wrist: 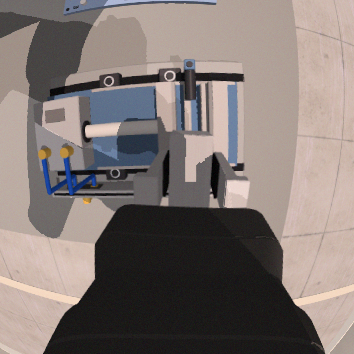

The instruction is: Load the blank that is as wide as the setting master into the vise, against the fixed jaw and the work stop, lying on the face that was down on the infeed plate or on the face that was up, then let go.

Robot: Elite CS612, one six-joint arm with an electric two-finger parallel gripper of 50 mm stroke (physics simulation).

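Frame: origin at the arm's base, x ahead, y left, z up, level; metres.
Seen in the pictures: gripper, fingertip midpoint: [189, 165].
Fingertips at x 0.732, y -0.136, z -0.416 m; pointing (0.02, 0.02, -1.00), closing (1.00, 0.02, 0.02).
A point is followed by its place in that frame.
My gripper [189, 165] @[x 0.732, y -0.136, z -0.416 m] is shut on a grey rectangular blank [190, 160] @[x 0.731, y -0.130, z -0.406 m], with one dark-padded finger on each side. The blank's far end overlaps the near part of the vise [125, 102] @[x 0.651, y -0.089, z -0.540 m] in the wrist view; its height above the vise is hard to tell. The light moving jaw [165, 105] is at the end of the screw, and the light fixed jaw [219, 107] is to its right. Between them runs an open gap with narrow light strips. The work stop [190, 82] @[x 0.731, y -0.066, z -0.504 m], a dark rod with a blue end, reaches over the far side of the gap. The blank hides the gap's near end.
A grey block [67, 112] @[x 0.587, y -0.099, z -0.504 m] stands at the vise's left end. Blue levers [69, 175] @[x 0.593, y -0.174, z -0.492 m] with yellow knobs stick out at the near left. Dark clamps [109, 80] @[x 0.621, y -0.057, z -0.562 m] [115, 173] @[x 0.632, y -0.189, z -0.562 m] sit along the vise's edges. Part of a blue plate [145, 6] @[x 0.658, y 0.082, z -0.597 m] shows at the far edge.
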